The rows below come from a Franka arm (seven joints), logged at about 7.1 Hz.
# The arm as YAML. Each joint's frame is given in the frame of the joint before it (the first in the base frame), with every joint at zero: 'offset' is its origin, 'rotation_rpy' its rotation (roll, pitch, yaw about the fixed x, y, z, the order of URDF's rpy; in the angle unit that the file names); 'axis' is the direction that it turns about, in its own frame. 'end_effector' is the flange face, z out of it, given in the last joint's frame.
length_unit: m
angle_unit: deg
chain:
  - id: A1
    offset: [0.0, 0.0, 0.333]
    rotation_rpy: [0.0, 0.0, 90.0]
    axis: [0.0, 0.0, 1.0]
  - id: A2
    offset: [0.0, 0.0, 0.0]
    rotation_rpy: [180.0, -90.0, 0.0]
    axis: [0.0, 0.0, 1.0]
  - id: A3
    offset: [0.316, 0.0, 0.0]
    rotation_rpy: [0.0, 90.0, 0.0]
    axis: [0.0, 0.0, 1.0]
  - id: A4
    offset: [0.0, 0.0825, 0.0]
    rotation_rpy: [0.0, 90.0, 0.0]
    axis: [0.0, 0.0, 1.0]
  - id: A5
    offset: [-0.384, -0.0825, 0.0]
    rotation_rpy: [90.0, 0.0, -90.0]
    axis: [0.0, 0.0, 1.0]
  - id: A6
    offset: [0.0, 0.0, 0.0]
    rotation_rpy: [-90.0, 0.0, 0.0]
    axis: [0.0, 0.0, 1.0]
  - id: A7
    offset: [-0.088, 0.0, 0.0]
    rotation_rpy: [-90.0, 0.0, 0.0]
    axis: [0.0, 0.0, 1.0]
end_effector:
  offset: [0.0, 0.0, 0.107]
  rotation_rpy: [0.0, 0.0, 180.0]
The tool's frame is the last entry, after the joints.
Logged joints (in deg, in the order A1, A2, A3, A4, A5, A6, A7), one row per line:
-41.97, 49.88, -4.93, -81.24, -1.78, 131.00, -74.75
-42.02, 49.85, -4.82, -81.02, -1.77, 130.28, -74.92
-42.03, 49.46, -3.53, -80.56, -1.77, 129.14, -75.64
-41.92, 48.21, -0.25, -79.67, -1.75, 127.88, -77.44
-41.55, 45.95, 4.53, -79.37, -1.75, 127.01, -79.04
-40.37, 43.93, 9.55, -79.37, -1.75, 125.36, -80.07
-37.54, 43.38, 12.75, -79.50, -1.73, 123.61, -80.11
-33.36, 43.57, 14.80, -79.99, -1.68, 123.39, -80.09
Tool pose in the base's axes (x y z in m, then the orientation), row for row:
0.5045, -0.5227, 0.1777, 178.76, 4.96, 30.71
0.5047, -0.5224, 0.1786, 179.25, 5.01, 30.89
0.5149, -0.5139, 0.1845, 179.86, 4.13, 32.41
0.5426, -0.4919, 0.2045, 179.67, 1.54, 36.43
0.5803, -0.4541, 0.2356, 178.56, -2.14, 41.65
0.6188, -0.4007, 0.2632, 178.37, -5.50, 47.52
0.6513, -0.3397, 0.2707, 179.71, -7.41, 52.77
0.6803, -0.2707, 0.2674, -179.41, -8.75, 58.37
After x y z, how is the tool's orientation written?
As angles about the fixed x, y, z axes (roll, pitch, yaw), in degrees.
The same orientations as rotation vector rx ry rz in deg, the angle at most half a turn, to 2 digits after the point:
171.01, 47.04, -6.90
171.36, 47.40, -7.19
171.51, 49.85, -6.12
170.21, 56.02, -2.13
167.67, 63.73, 3.93
-163.93, -72.03, -8.90
-158.27, -78.48, -10.45
-152.63, -85.33, -11.24

